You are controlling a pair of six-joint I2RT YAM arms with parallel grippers.
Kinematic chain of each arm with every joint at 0, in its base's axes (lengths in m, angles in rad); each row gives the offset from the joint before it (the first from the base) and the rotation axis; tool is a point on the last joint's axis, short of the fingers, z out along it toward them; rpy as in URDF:
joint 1: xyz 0 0 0.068 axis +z
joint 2: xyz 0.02 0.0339 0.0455 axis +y
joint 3: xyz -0.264 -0.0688 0 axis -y
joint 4: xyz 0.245 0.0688 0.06 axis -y
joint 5: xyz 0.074 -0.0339 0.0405 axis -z
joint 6: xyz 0.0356 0 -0.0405 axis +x
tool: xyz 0 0 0 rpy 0 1.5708 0
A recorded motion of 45 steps. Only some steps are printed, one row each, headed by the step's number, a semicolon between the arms.
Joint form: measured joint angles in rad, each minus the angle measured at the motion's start. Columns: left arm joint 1, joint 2, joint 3, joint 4, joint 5, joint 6; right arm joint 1, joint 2, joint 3, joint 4, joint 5, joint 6.
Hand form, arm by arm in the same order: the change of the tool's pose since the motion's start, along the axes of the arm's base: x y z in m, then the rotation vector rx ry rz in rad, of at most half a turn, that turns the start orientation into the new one. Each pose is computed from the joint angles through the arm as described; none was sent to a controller.
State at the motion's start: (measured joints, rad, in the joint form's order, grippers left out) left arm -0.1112 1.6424 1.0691 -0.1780 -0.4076 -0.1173; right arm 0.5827 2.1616 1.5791 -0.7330 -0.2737 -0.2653
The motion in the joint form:
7: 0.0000 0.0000 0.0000 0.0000 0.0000 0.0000; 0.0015 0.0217 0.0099 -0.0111 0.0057 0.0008
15: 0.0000 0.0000 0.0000 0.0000 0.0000 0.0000; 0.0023 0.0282 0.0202 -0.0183 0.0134 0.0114
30: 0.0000 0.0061 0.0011 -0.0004 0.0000 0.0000; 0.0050 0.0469 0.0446 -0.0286 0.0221 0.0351
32: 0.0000 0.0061 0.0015 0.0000 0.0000 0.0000; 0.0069 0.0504 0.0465 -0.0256 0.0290 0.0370
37: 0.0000 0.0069 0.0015 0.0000 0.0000 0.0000; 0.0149 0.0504 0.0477 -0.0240 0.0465 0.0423
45: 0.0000 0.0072 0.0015 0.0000 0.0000 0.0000; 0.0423 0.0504 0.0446 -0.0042 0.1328 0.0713
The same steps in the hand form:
7: 0.0000 0.0000 0.0000 0.0000 0.0000 0.0000; 0.0008 0.0011 -0.0067 -0.0172 0.0163 -0.0006
15: 0.0000 0.0000 0.0000 0.0000 0.0000 0.0000; 0.0019 0.0019 -0.0069 -0.0248 0.0187 -0.0116
30: 0.0008 -0.0001 -0.0017 0.0006 0.0054 0.0000; 0.0048 0.0049 -0.0087 -0.0333 0.0259 -0.0332
32: 0.0009 -0.0001 -0.0016 0.0005 0.0046 0.0000; 0.0051 0.0058 -0.0096 -0.0379 0.0216 -0.0347
37: 0.0010 -0.0001 -0.0018 0.0006 0.0054 0.0000; 0.0037 0.0084 -0.0094 -0.0500 0.0112 -0.0360
45: 0.0010 -0.0001 -0.0019 0.0006 0.0057 0.0000; -0.0003 0.0166 -0.0103 -0.1056 -0.0429 -0.0583

